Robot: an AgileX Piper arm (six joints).
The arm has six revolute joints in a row. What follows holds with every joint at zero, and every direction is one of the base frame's.
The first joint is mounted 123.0 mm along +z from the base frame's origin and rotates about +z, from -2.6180 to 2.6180 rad.
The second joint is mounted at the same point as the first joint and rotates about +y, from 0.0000 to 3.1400 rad.
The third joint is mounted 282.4 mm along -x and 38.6 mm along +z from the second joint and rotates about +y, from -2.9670 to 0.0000 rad.
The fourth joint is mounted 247.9 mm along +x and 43.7 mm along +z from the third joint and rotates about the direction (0.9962, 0, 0.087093), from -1.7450 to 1.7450 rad.
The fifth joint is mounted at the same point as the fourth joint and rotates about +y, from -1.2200 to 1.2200 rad.
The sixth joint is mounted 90.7 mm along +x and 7.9 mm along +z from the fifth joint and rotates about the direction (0.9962, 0, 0.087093), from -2.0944 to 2.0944 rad.
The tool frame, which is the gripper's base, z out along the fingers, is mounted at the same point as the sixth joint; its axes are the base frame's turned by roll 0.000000, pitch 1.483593 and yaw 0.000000 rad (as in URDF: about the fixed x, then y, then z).
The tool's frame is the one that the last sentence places.
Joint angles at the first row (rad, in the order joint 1, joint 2, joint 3, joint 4, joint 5, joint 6):
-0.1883 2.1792 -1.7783 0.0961 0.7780 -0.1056
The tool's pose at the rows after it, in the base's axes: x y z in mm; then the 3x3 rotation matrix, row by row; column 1 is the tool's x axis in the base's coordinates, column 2 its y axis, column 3 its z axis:
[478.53 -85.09 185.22], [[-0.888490 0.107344 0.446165], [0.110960 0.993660 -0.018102], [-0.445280 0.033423 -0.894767]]
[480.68 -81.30 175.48], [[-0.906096 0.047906 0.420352], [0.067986 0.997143 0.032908], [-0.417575 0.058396 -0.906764]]
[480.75 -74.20 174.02], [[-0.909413 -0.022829 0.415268], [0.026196 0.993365 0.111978], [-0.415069 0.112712 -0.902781]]
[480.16 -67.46 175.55], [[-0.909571 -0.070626 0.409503], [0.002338 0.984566 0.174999], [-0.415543 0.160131 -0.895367]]
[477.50 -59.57 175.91], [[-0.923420 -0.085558 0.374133], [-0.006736 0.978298 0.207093], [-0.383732 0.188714 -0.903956]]
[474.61 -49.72 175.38], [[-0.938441 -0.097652 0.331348], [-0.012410 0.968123 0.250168], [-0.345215 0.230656 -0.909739]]
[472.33 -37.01 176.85], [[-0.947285 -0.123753 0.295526], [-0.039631 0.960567 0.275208], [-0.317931 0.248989 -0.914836]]
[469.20 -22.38 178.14], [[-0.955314 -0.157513 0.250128], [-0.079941 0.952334 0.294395], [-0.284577 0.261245 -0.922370]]
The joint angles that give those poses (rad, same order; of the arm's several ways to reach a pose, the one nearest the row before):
-0.1883 2.2175 -1.8088 0.0924 0.7929 -0.1224
-0.1883 2.2444 -1.8227 0.1524 0.8204 -0.2080
-0.1883 2.2484 -1.8227 0.2540 0.8435 -0.3186
-0.1861 2.2465 -1.8227 0.3302 0.8697 -0.3898
-0.1751 2.2440 -1.8227 0.3466 0.9142 -0.3918
-0.1617 2.2440 -1.8227 0.3738 0.9652 -0.3918
-0.1385 2.2397 -1.8226 0.3807 1.0036 -0.3918
-0.1097 2.2353 -1.8227 0.3785 1.0473 -0.3918

